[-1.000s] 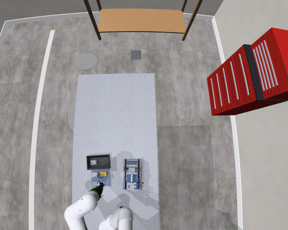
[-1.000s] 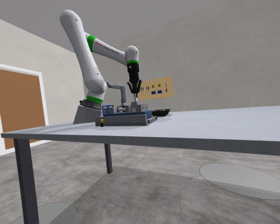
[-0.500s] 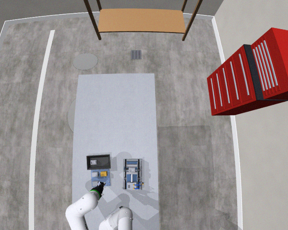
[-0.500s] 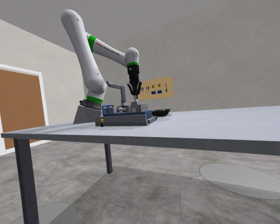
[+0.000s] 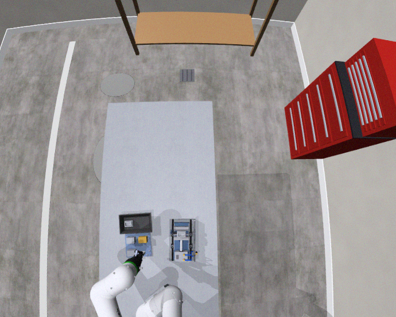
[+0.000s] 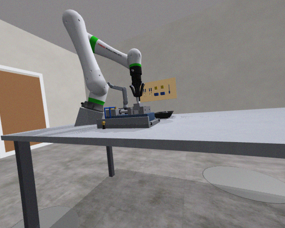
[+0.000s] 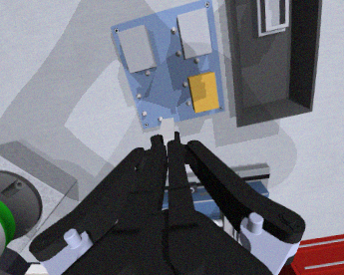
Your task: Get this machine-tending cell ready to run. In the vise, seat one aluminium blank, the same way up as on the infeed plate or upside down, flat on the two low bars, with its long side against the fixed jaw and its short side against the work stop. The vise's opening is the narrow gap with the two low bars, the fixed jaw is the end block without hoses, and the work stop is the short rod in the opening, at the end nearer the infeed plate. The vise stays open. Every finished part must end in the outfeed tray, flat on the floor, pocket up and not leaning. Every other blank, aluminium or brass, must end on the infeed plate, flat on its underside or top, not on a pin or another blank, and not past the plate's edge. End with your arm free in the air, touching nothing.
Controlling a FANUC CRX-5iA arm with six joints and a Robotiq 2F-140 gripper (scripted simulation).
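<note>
The black work stop rod is 17 cm ahead of my hand, 18 cm to the right of it and 6 cm below it. From my hand the other things lie so: blue infeed plate (7 cm to the left, 14 cm below); then hose-end block (2 cm ahead, 26 cm to the right, 7 cm below); then brass blank (6 cm ahead, 4 cm to the left, 12 cm below).
</note>
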